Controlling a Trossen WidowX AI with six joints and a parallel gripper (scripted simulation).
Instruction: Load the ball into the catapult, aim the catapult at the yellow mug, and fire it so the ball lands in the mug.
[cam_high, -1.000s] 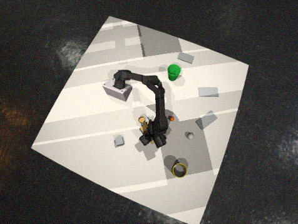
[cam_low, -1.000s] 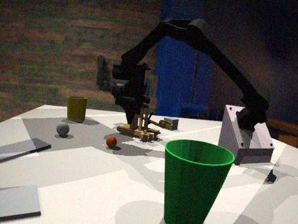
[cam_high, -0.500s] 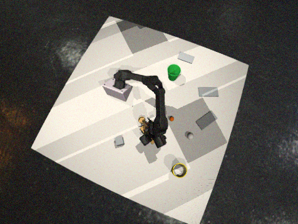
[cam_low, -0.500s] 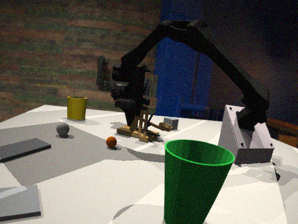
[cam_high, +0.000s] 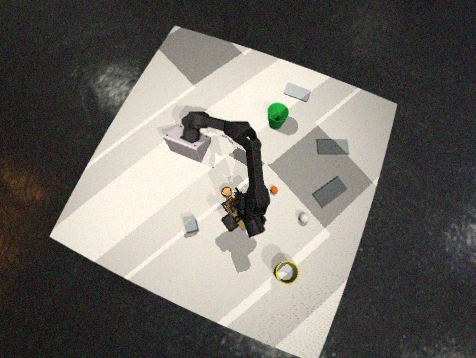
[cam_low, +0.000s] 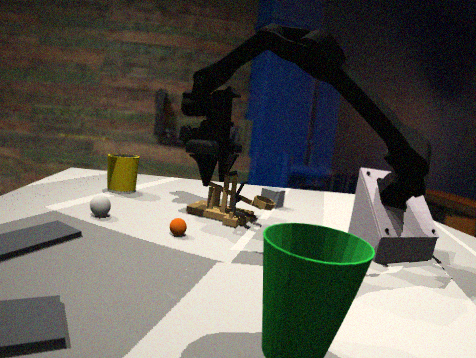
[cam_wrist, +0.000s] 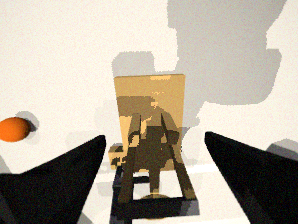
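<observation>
Now: the orange ball 170 mm to the left of my gripper tip, 60 mm below it and 60 mm ahead of it. Round my gripper tip: wooden catapult 50 mm to the left, 50 mm behind, 20 mm below; then white ball 230 mm ahead, 120 mm to the left, 50 mm below; then small grey cube 180 mm behind, 140 mm to the right, 50 mm below.
</observation>
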